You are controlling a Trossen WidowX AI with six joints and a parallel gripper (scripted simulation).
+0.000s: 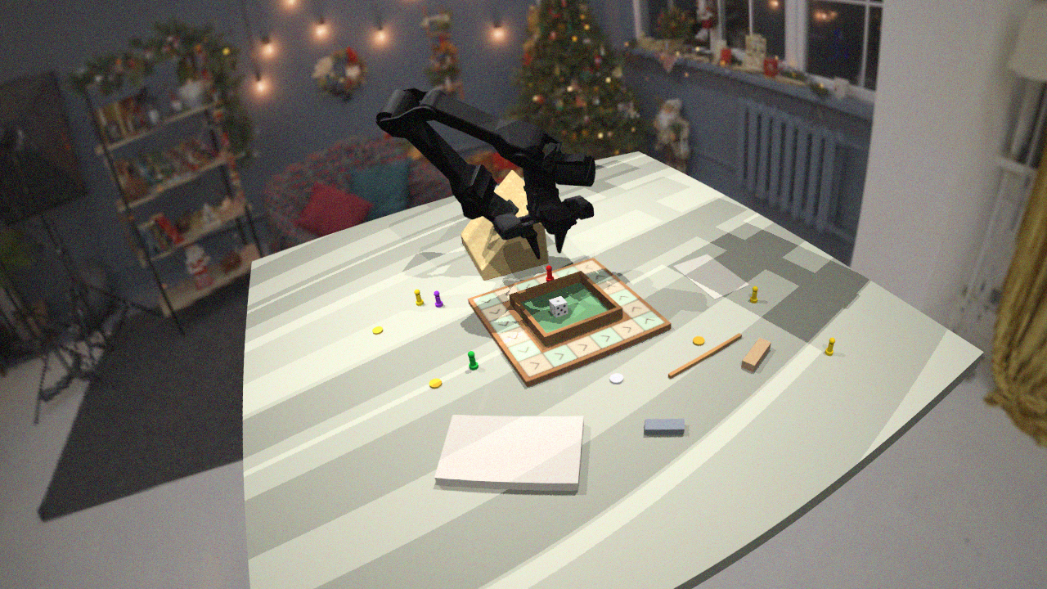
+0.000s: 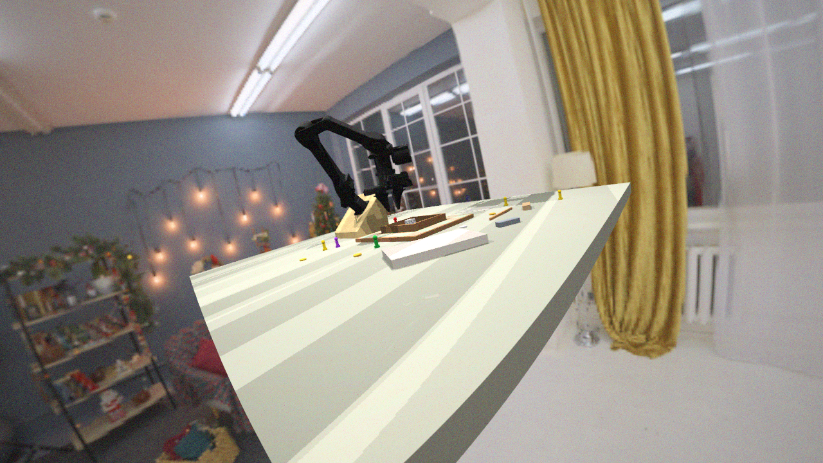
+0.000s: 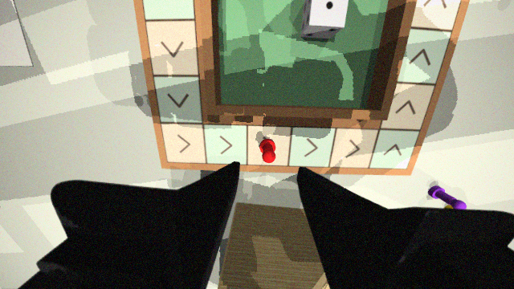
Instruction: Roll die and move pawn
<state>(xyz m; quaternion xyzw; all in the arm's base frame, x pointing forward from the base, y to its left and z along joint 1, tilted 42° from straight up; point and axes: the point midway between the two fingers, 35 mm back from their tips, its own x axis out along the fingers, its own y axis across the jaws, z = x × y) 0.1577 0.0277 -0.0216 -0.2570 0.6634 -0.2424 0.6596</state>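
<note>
Now: the red pawn 4 cm below my gripper tip. From my gripper tip the other things lie so: purple pawn 4 cm behind, 23 cm to the right, 5 cm below; then white die 11 cm ahead, 3 cm to the right, 4 cm below; then green pawn 18 cm ahead, 21 cm to the right, 5 cm below.
</note>
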